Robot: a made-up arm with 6 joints. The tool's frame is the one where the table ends. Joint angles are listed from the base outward.
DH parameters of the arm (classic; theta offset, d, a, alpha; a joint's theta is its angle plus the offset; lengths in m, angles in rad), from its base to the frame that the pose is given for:
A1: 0 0.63 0.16 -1.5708
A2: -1.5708 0 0.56 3.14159
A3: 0 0 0.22 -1.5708
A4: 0 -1.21 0 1.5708
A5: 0 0 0 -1.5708
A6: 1.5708 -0.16 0 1.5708
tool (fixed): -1.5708 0 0 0
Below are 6 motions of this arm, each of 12 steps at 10 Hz.
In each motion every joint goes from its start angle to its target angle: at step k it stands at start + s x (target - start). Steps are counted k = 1, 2, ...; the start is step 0. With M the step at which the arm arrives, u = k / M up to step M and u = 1 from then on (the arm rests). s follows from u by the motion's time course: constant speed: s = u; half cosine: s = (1 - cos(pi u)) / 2; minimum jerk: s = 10 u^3 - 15 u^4 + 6 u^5.
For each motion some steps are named. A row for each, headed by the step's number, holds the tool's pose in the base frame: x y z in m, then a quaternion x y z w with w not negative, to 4 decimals.
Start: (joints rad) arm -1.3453 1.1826 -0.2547 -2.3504 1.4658 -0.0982
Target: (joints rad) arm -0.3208 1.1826 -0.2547 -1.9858 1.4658 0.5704
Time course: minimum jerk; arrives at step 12
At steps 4, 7, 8, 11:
4: 0.2986 -0.9180 -0.3583 -0.0906 0.0421 0.9870 0.1256
7: 0.6780 -0.7185 -0.3555 0.0640 0.1245 -0.9715 0.1914
8: 0.7755 -0.6236 -0.3546 0.0367 0.1710 -0.9426 0.2843
11: 0.8968 -0.4568 -0.3532 -0.0195 0.2315 -0.8800 0.4142

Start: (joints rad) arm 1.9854 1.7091 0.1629 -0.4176 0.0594 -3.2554
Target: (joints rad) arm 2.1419 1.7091 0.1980 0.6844 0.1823 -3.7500
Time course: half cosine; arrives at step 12
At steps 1, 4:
1: -0.3929 0.8958 -0.8107 0.5419 0.4978 -0.5078 0.4480
4: -0.4341 0.8947 -0.8080 0.5001 0.5559 -0.4604 0.4784

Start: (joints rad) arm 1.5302 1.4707 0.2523 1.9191 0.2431 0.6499
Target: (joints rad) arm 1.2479 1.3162 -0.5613 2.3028 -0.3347 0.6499
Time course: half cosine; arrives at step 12
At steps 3, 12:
3: 0.0804 1.2629 -0.5717 0.6111 0.4187 -0.6239 0.2490
12: 0.2066 0.4942 -0.6036 0.6337 0.2816 -0.5629 0.4497

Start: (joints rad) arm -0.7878 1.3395 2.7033 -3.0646 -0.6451 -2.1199
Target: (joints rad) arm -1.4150 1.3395 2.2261 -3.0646 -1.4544 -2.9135
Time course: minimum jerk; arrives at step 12
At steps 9, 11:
9: 0.2610 -1.1082 1.9815 -0.6426 -0.6432 -0.3503 0.2249
11: 0.1998 -1.1690 1.9513 -0.6559 -0.6432 -0.3217 0.2294

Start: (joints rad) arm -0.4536 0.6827 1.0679 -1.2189 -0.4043 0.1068
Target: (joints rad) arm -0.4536 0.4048 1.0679 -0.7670 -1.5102 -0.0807
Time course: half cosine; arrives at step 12
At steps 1, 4, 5, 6, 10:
1: 1.5465 -0.6855 1.7637 0.4677 -0.1059 0.0290 0.8770
4: 1.4815 -0.6221 1.8311 0.4263 -0.0086 0.0848 0.9006
5: 1.4432 -0.5912 1.8609 0.4036 0.0450 0.1053 0.9077
6: 1.3987 -0.5600 1.8895 0.3791 0.1043 0.1208 0.9115
10: 1.2263 -0.4716 1.9677 0.3019 0.3065 0.1247 0.8941

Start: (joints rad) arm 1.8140 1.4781 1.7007 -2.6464 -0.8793 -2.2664
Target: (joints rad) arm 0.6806 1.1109 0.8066 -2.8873 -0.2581 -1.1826
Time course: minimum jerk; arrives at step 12
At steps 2, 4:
2: -0.4461 1.8870 1.2755 0.0054 -0.7450 0.4113 0.5252
4: -0.0575 1.9950 1.1893 -0.1818 -0.7257 0.3487 0.5646

